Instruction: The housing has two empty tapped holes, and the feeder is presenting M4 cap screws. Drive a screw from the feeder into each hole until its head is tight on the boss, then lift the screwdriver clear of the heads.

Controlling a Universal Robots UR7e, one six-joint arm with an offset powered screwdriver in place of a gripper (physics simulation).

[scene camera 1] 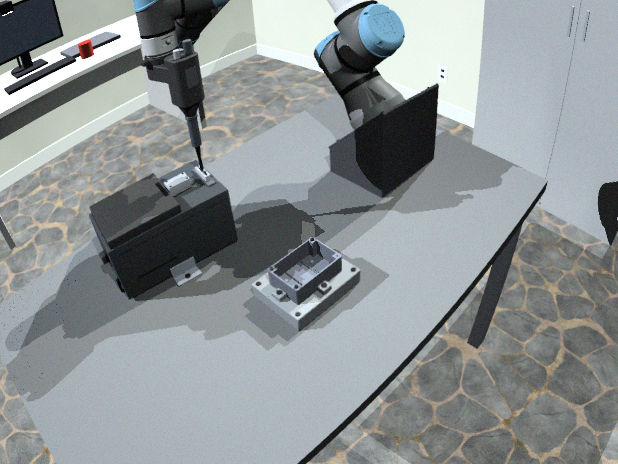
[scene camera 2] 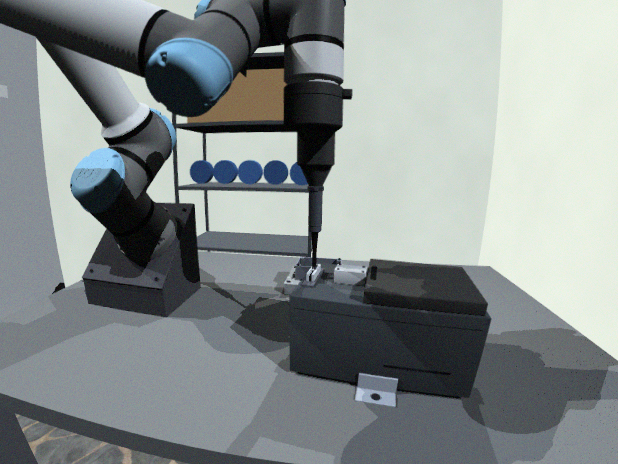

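Note:
The screwdriver (scene camera 1: 201, 167) (scene camera 2: 314, 267) stands upright with its thin bit tip down at the small pale screw outlet (scene camera 1: 204, 176) (scene camera 2: 313, 275) on top of the dark feeder (scene camera 1: 175, 255) (scene camera 2: 390, 340). Whether a screw is on the bit is too small to tell. The grey open-topped housing (scene camera 1: 283, 288) sits on a pale fixture plate (scene camera 1: 337, 290) (scene camera 2: 290, 284), on the table apart from the feeder. Its corner bosses show in scene camera 1, but which holes are empty is too small to tell. In scene camera 2 the feeder partly hides the housing (scene camera 2: 302, 272).
A pale block (scene camera 1: 177, 183) (scene camera 2: 350, 274) stands on the feeder beside the outlet. A small bracket (scene camera 1: 189, 269) (scene camera 2: 376, 385) is at the feeder's foot. The arm's dark wedge-shaped base (scene camera 1: 410, 140) (scene camera 2: 125, 296) stands on the table. A shelf rack (scene camera 2: 245, 187) is behind the table.

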